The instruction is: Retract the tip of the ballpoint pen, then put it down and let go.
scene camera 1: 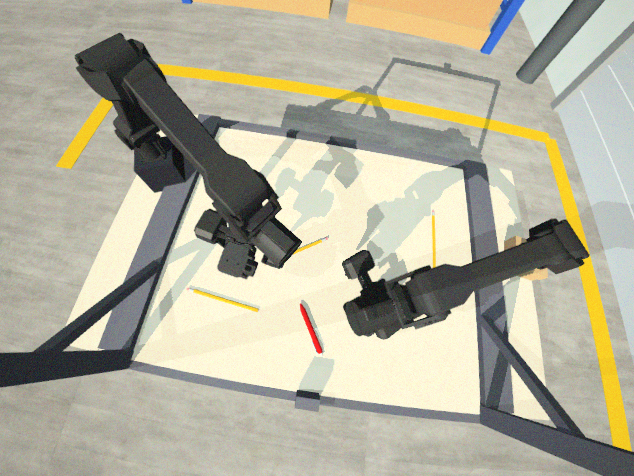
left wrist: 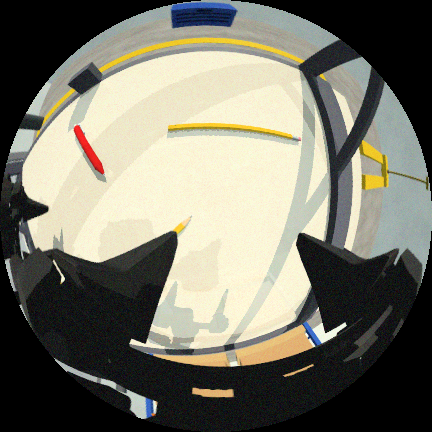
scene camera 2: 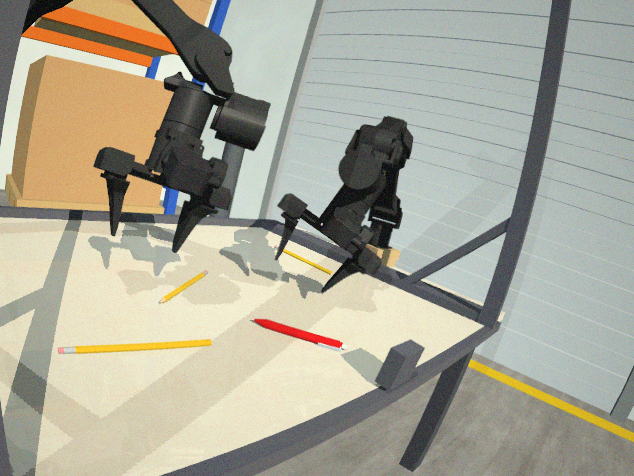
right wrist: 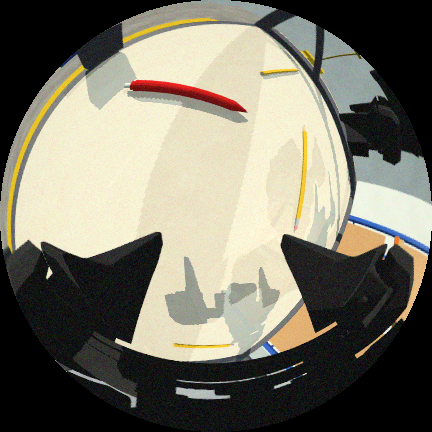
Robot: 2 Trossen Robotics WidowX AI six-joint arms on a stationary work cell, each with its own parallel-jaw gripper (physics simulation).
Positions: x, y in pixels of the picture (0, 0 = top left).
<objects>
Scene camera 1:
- my left gripper: 243, 253
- my right gripper: 354, 290
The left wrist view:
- my left gripper: 240, 238
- my right gripper: 51, 227
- dark frame: 333, 123
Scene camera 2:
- my left gripper: 144, 244
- my right gripper: 299, 275
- red ballpoint pen: 322, 341
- dark block: 401, 360
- dark frame: 284, 445
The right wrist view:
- my left gripper: 345, 111
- my right gripper: 224, 240
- red ballpoint pen: 137, 84
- dark frame: 302, 60
</objects>
